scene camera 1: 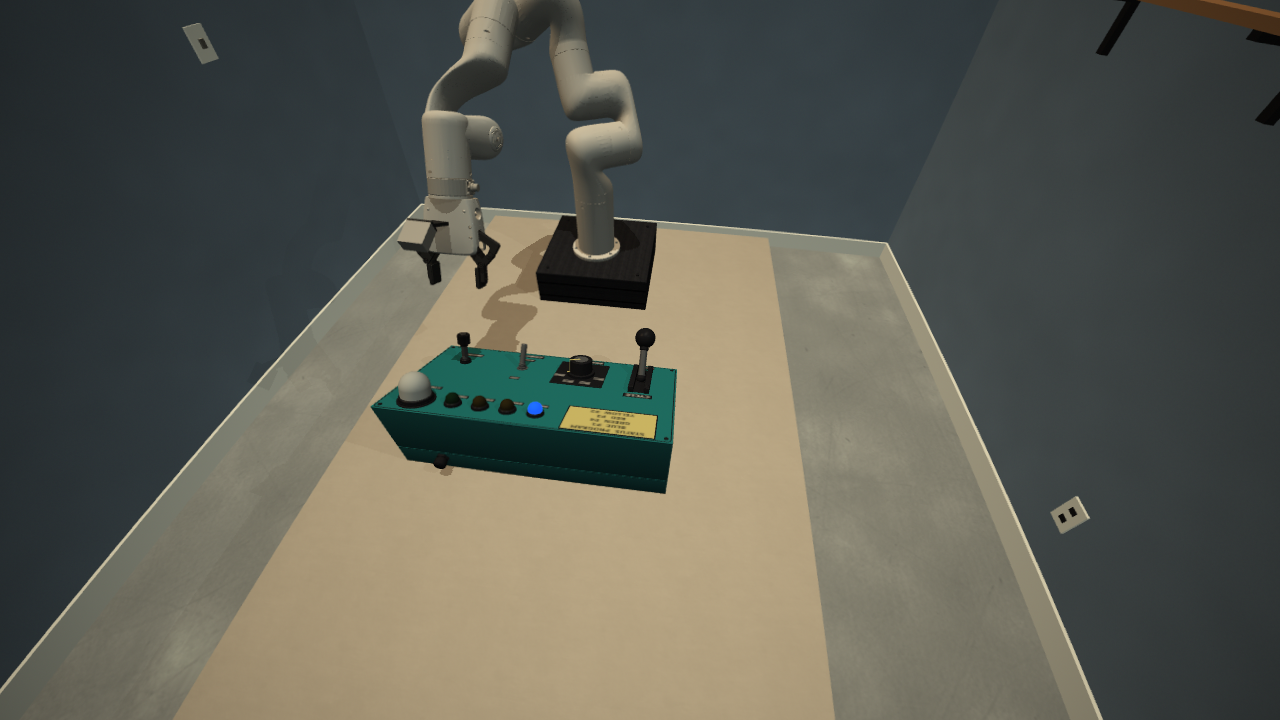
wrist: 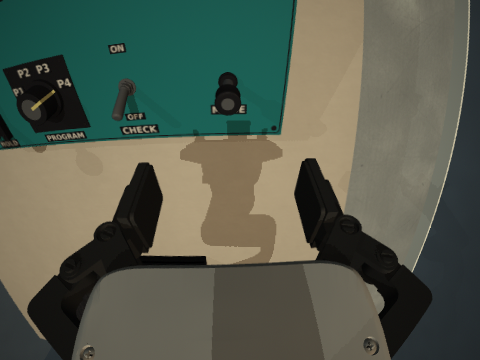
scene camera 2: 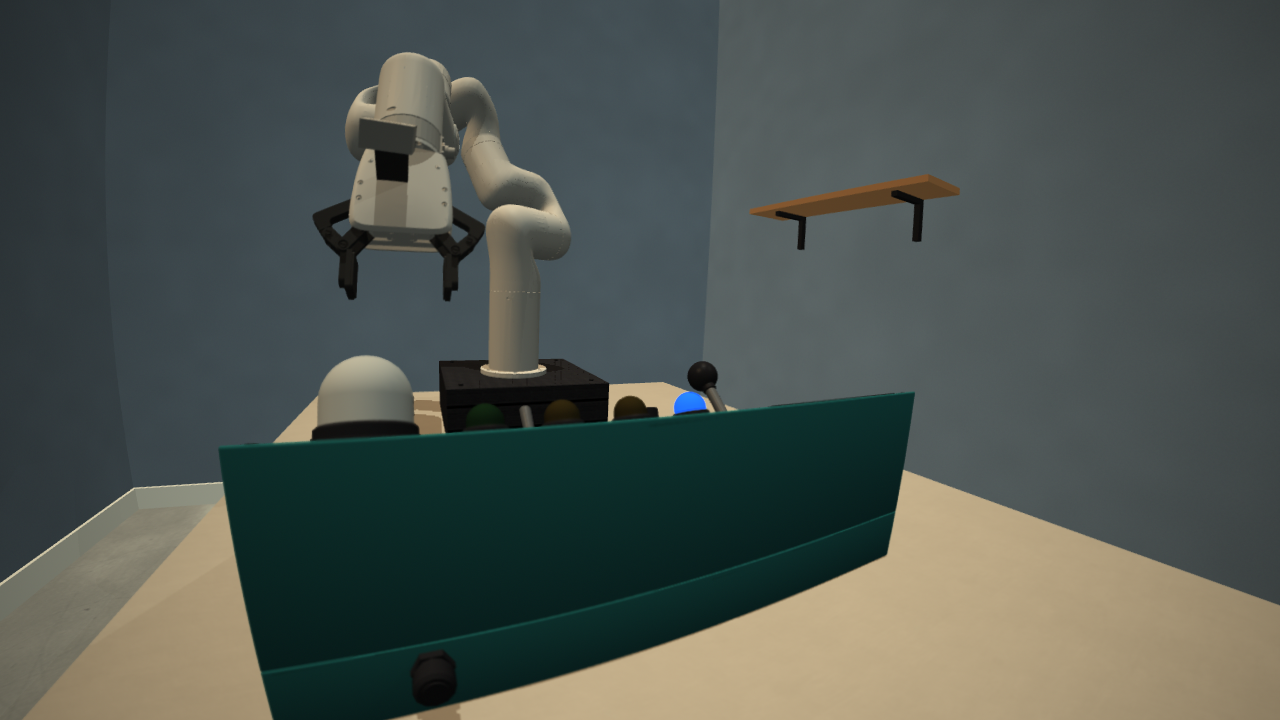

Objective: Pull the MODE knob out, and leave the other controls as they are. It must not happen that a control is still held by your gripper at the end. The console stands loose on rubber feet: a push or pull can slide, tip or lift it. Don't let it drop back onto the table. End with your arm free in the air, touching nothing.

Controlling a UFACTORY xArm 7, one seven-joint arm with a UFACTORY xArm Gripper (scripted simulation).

In view: the gripper (scene camera 2: 399,295) and a teal console (wrist: 172,65).
The gripper shows as well in scene camera 1 (scene camera 1: 458,285) and in the wrist view (wrist: 227,178).
